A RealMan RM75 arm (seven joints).
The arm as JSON. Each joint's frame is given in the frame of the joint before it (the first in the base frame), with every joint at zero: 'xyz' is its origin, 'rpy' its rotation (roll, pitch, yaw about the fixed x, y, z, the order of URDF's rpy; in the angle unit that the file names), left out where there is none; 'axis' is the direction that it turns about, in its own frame. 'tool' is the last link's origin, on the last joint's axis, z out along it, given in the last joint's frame.
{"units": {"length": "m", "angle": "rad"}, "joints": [
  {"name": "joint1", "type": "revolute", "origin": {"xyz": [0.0, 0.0, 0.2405], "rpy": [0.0, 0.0, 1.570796]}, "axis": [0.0, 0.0, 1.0]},
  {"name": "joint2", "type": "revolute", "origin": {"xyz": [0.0, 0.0, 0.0], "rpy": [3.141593, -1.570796, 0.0]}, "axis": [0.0, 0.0, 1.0]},
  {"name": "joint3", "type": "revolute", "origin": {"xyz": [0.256, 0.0, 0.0], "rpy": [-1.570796, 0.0, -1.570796]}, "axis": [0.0, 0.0, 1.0]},
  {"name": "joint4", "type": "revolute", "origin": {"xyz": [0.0, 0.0, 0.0], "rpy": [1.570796, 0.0, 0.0]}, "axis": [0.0, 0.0, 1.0]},
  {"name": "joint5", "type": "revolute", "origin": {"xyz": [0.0, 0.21, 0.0], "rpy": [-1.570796, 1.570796, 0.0]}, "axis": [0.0, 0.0, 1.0]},
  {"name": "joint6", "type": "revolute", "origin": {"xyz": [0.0, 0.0, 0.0], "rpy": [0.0, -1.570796, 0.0]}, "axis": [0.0, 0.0, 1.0]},
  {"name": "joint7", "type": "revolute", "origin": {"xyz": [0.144, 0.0, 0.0], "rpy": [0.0, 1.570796, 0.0]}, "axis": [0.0, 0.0, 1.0]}
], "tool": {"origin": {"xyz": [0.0, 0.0, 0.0], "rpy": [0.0, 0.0, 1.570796]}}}
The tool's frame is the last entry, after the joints.
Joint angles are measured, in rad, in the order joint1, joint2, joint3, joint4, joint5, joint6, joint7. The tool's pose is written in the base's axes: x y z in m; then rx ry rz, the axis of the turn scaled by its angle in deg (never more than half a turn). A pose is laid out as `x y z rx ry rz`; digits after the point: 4 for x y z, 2 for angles.
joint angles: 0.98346, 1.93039, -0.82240, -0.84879, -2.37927, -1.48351, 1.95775
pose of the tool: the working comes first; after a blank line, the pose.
Where each joint sits with the arm in this pose, in the base's axes (m; each line is computed from the numbers above, not from the rounded line before):
joint1: 0.0000 0.0000 0.2405
joint2: 0.0000 0.0000 0.2405
joint3: 0.1328 0.1995 0.1504
joint4: 0.1328 0.1995 0.1504
joint5: 0.1296 0.4030 0.2020
joint6: 0.1296 0.4030 0.2020
joint7: 0.1322 0.4504 0.0660
the tool: 0.1322 0.4504 0.0660

0.1322 0.4504 0.0660 -158.08 29.83 3.56
